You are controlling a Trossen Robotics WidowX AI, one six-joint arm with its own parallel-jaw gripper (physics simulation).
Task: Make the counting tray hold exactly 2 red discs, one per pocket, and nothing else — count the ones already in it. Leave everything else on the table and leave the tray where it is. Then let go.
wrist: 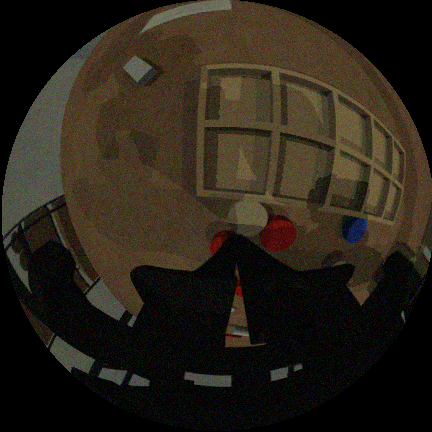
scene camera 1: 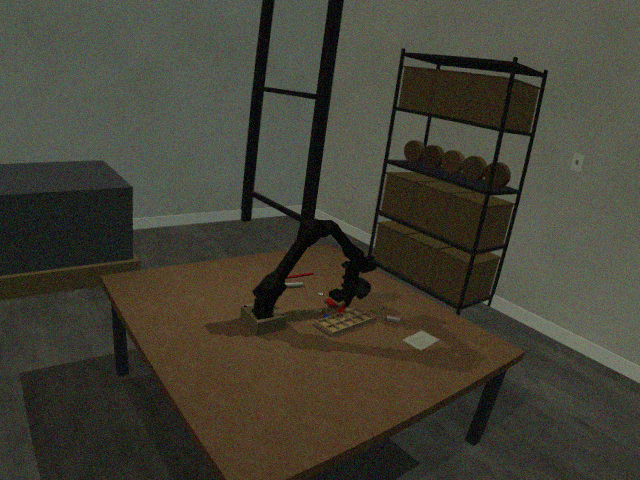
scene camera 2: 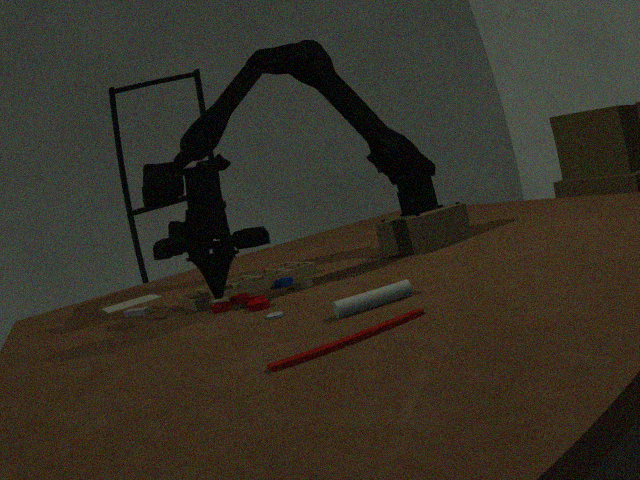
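The wooden counting tray lies on the table, and every pocket I can see is empty. Two red discs lie on the table just outside its near edge. A third red disc is mostly hidden behind my fingers. The red discs also show in scene camera 2. A beige disc lies between them against the tray's edge. A blue disc lies further along. My gripper is shut and empty, its tips low between the two red discs.
A white cylinder, a red rod and a small white disc lie on the table. A small grey block and a white sheet lie beyond the tray. A shelf rack stands off the table.
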